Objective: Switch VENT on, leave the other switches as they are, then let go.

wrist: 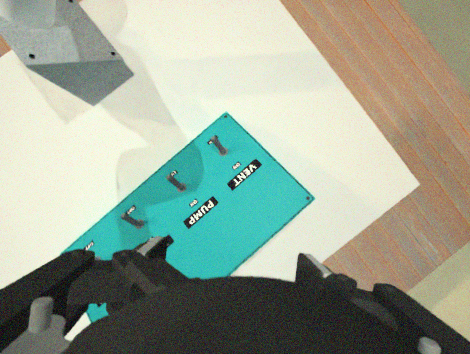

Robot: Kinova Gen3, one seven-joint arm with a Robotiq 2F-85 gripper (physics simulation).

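Seen in the pictures: gripper, fingertip midpoint: point(231, 259); arm's base, link origin: point(24, 11).
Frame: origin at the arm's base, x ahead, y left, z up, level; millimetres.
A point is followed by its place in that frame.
A teal switch panel point(270, 200) {x 573, y 166, z -27 mm} lies at a slant on a white sheet. The VENT switch point(220, 146) {x 424, y 152, z -53 mm} is a small grey lever near the panel's upper corner. It leans toward its partly covered OFF label, away from the ON label point(236, 166) {x 477, y 154, z -60 mm}. The VENT name plate point(244, 175) {x 503, y 156, z -51 mm} is beside it. The PUMP switch point(176, 182) {x 431, y 33, z -51 mm} also leans to its OFF side. A third lever point(133, 218) {x 438, y -82, z -54 mm} stands further left, by an OFF label; its name is hidden. My gripper point(231, 259) {x 541, y 90, z 286 mm} is open and empty, with its fingertips apart at the lower part of the view, away from the VENT lever.
A grey angular block-like body point(85, 45) {x 85, y 49, z -46 mm} stands at the upper left and casts a shadow across the sheet and panel. The white sheet point(350, 150) lies on a wooden plank surface point(370, 60). My gripper's body hides the panel's lower left part.
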